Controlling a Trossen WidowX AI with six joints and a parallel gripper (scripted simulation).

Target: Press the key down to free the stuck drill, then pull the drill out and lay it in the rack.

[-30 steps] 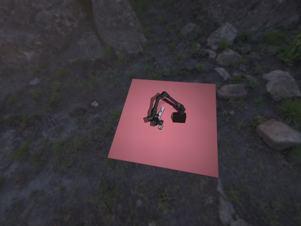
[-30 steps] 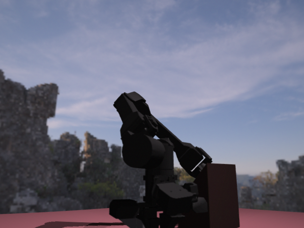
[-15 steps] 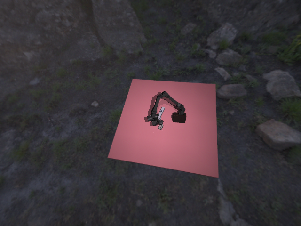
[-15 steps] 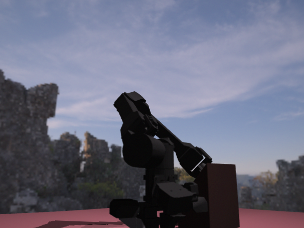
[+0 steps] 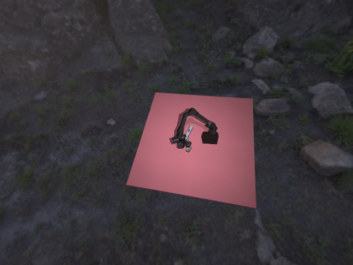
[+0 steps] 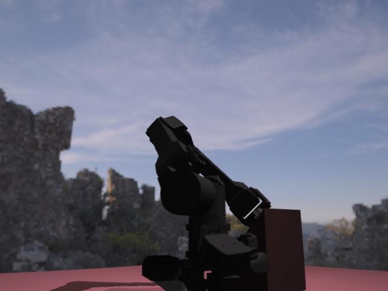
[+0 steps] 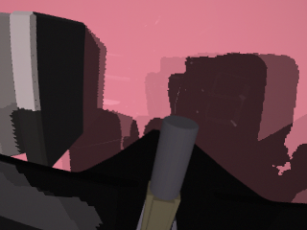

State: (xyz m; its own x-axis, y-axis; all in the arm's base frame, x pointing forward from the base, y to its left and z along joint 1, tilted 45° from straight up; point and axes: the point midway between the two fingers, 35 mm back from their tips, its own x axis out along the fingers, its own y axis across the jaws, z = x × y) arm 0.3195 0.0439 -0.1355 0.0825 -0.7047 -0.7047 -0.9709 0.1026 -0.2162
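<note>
My gripper tip is 40 mm to the left of the drill, 40 mm below it and 10 mm past it. Also, from my gripper tip: small dark key: 170 mm to the right, 40 mm behind, 40 mm above; then grey block: 140 mm to the right, 30 mm behind, 30 mm above; then dark rack: 70 mm behind, 40 mm to the left, 10 mm above.
</note>
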